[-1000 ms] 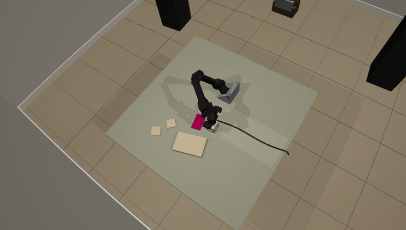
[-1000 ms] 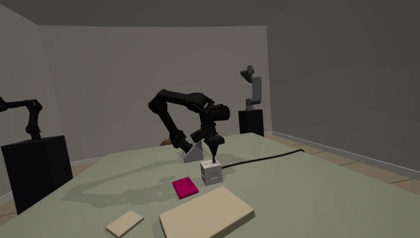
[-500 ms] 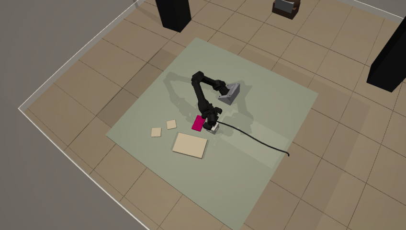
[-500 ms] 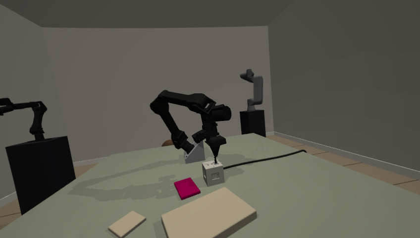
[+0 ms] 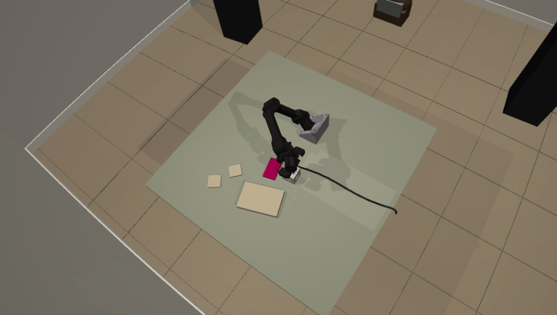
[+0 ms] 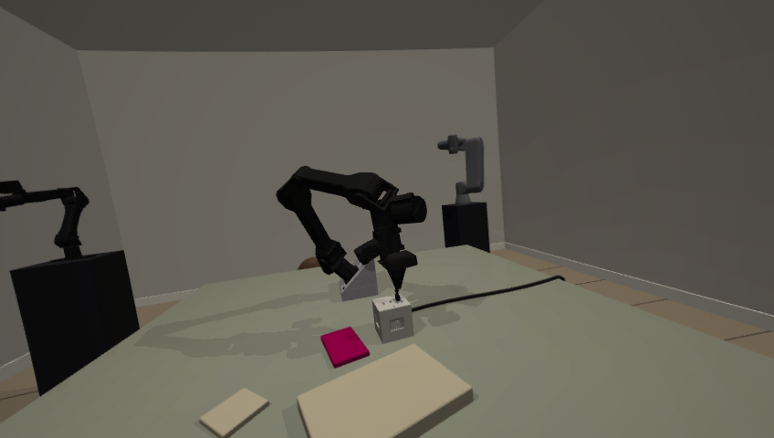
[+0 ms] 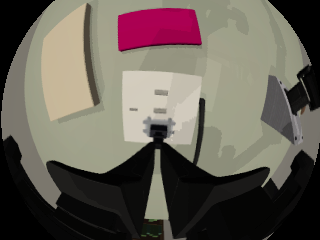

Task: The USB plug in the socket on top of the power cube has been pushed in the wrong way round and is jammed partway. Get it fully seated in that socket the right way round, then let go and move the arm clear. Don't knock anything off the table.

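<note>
Right now my gripper tip is 20 mm above the dark USB plug. From my gripper tip the other things lie so: tan tile 130 mm ahead, 340 mm to the right, 100 mm below; then magenta block 10 mm ahead, 140 mm to the right, 100 mm below; then tan board 210 mm ahead, 100 mm to the right, 90 mm below.
</note>
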